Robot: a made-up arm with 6 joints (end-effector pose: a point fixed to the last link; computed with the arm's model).
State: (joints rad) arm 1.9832 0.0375 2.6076 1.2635 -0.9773 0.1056
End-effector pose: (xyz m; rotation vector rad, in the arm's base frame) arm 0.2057 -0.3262 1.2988 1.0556 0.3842 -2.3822
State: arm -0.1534 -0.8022 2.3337 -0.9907 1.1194 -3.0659
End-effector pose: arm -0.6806 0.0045 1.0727 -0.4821 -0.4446 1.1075
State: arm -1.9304 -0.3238 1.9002 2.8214 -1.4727 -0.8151
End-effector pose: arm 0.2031 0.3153 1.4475 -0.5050 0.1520 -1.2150
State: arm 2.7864 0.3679 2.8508 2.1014 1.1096 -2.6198
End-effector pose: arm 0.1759 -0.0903 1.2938 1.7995 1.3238 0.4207
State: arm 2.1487 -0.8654 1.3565 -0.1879 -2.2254 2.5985
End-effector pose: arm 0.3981 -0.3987 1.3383 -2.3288 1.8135 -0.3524
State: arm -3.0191 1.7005 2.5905 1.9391 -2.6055 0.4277
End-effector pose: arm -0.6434 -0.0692 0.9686 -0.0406 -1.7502 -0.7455
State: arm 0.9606 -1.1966 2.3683 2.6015 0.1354 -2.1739
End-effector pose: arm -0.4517 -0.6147 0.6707 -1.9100 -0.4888 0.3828
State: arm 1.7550 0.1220 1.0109 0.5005 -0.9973 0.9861
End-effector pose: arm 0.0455 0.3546 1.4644 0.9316 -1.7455 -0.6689
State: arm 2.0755 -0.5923 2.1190 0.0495 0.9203 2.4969
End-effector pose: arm 0.3984 -0.4786 1.2241 0.3213 -0.2369 2.4828
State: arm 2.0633 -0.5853 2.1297 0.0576 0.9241 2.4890
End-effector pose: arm 0.3917 -0.4817 1.2237 0.3246 -0.2450 2.4625
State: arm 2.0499 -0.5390 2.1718 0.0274 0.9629 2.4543
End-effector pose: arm 0.3766 -0.4690 1.2364 0.3008 -0.3323 2.4474
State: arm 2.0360 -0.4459 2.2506 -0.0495 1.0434 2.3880
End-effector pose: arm 0.3519 -0.4356 1.2627 0.2479 -0.5118 2.4334
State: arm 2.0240 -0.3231 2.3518 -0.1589 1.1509 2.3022
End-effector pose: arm 0.3213 -0.3860 1.2936 0.1857 -0.7480 2.4135
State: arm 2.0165 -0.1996 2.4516 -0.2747 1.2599 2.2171
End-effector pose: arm 0.2912 -0.3320 1.3193 0.1379 -0.9838 2.3885
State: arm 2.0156 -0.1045 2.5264 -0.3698 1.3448 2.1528
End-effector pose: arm 0.2684 -0.2877 1.3356 0.1146 -1.1653 2.3698
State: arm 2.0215 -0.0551 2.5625 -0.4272 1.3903 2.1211
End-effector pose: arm 0.2574 -0.2623 1.3439 0.1091 -1.2642 2.3693
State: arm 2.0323 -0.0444 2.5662 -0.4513 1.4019 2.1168
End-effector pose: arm 0.2564 -0.2535 1.3476 0.1101 -1.2943 2.3869
